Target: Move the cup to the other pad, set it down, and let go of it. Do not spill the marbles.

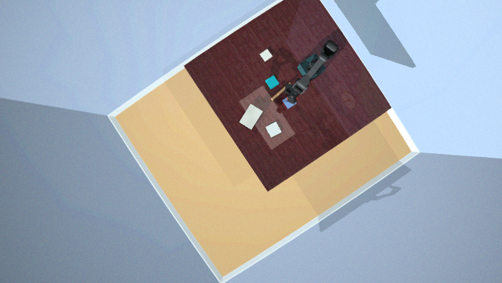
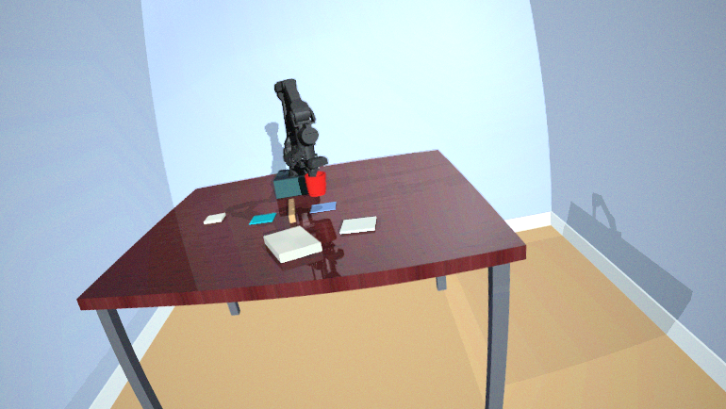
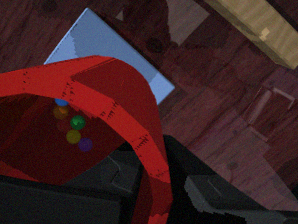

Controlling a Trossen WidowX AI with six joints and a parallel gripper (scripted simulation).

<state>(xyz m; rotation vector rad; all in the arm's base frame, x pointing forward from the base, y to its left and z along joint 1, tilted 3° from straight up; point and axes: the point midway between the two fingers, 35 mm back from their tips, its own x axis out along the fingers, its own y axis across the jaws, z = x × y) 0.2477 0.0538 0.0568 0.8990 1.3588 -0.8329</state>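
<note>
My gripper tip is 20 cm to the left of the cyan pad, 9 cm above it and 4 cm short of it. The rest, counted from my gripper tip: wooden stick 9 cm to the right, 8 cm below, 3 cm ahead; blue pad 9 cm below, 3 cm ahead, 2 cm to the left; red cup 3 cm ahead, 1 cm to the left.
</note>
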